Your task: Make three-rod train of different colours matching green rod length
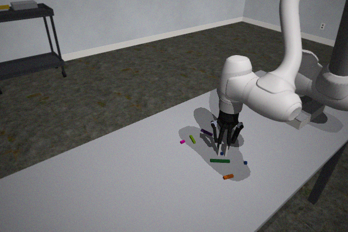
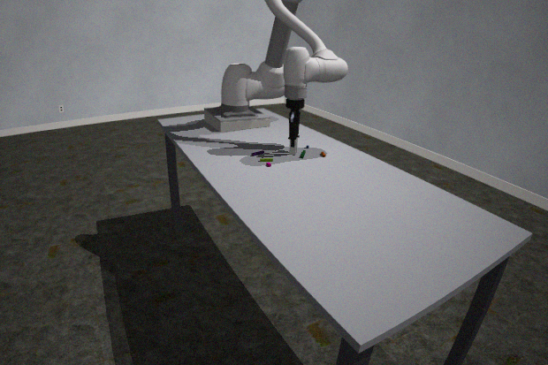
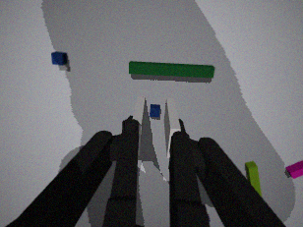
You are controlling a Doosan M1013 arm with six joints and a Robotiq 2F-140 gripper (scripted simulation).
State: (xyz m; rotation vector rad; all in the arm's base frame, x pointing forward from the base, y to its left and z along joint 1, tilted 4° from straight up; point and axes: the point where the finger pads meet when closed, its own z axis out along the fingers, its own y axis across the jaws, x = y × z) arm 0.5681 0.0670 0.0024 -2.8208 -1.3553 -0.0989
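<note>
The green rod is 40 mm ahead of my hand, 30 mm to the left of it and 30 mm below it. From my hand the other things lie so: lime rod (50 mm ahead, 140 mm to the right, 30 mm below); then purple rod (40 mm behind, 140 mm to the right, 30 mm below); then orange rod (70 mm ahead, 110 mm to the left, 30 mm below).
</note>
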